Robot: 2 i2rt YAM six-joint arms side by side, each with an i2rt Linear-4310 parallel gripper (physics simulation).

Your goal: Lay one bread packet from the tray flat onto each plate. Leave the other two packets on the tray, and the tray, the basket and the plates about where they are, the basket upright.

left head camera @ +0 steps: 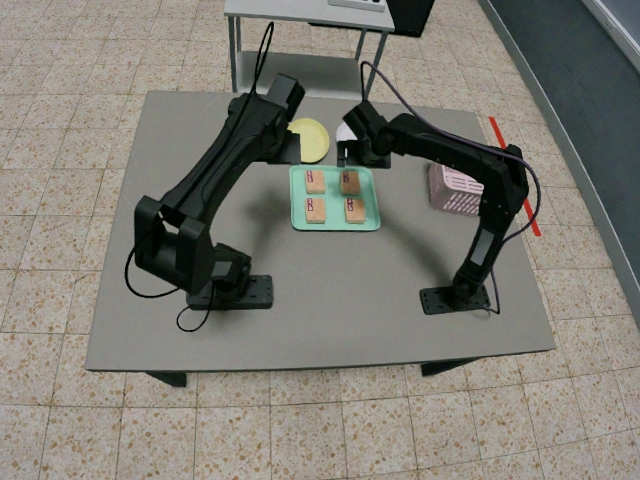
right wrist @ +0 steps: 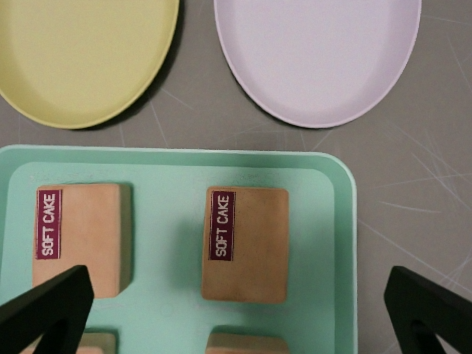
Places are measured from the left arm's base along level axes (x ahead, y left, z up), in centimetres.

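Pixels of known places: right gripper, between the fingertips: (left head camera: pixel 356 160) (right wrist: pixel 239 279); left arm's base, origin of its link: (left head camera: pixel 230 290); right arm's base, origin of its link: (left head camera: pixel 454 299).
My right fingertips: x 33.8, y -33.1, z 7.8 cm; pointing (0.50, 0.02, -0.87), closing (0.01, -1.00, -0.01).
Observation:
For each thing: its top centre in the pictures, then the offset to it from my right fingertips. Level surfaces: height alone.
- green tray, centre of its top: (right wrist: pixel 160 318) (left head camera: pixel 334 196) dx -5.2, dy +4.9, dz -10.0 cm
- yellow plate, centre of its top: (left head camera: pixel 307 139) dx +16.3, dy +11.3, dz -9.8 cm
- pale pink plate, centre of its top: (left head camera: pixel 357 140) dx +16.6, dy -5.0, dz -9.8 cm
- pink slotted basket, centre of its top: (left head camera: pixel 479 168) dx -1.8, dy -37.0, dz +1.2 cm
- grey table, height of its surface: dz -11.8 cm
Several tan bread packets with dark red labels lie flat on the green tray (left head camera: pixel 334 225) (right wrist: pixel 345 240): back left (left head camera: pixel 314 181) (right wrist: pixel 90 230), back right (left head camera: pixel 349 182) (right wrist: pixel 257 245), front left (left head camera: pixel 315 210) and front right (left head camera: pixel 355 210). The yellow plate (left head camera: pixel 312 139) (right wrist: pixel 85 55) and the pale pink plate (left head camera: pixel 344 132) (right wrist: pixel 322 55) lie behind the tray, both bare where they show. My left gripper (left head camera: pixel 284 149) is open above the yellow plate's left side and hides part of it. My right gripper (left head camera: pixel 357 155) (right wrist: pixel 239 279) is open and empty above the back-right packet, which lies between its fingers in the wrist view.
A pink slotted basket (left head camera: pixel 449 191) stands upright at the right of the grey table (left head camera: pixel 330 310), partly behind my right arm. Both arms arch over the table, the left one on the left side. A white side table (left head camera: pixel 310 12) stands beyond the back edge.

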